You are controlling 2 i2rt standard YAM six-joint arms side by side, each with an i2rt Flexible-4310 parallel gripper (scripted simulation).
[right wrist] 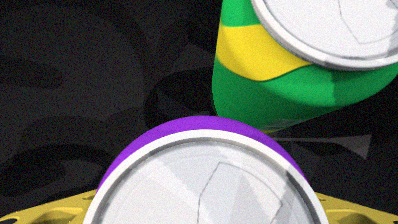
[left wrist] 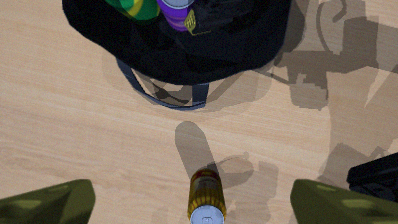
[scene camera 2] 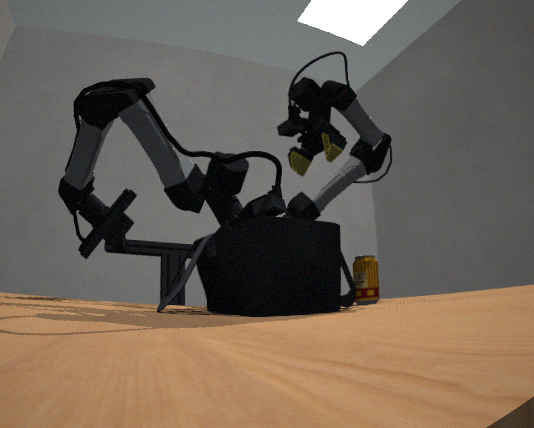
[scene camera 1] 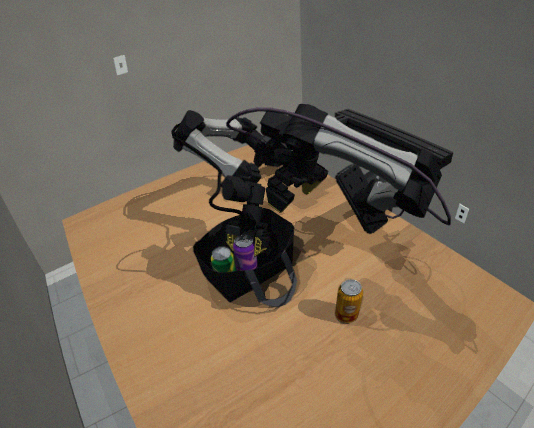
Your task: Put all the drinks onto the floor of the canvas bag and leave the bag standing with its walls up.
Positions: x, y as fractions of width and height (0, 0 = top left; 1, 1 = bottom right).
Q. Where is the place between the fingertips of my left gripper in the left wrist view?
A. At 0.49, 0.84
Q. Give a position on a black canvas bag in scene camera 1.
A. At 0.43, 0.67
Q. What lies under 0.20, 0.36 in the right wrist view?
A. A black canvas bag.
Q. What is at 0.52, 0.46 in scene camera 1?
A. My left gripper.
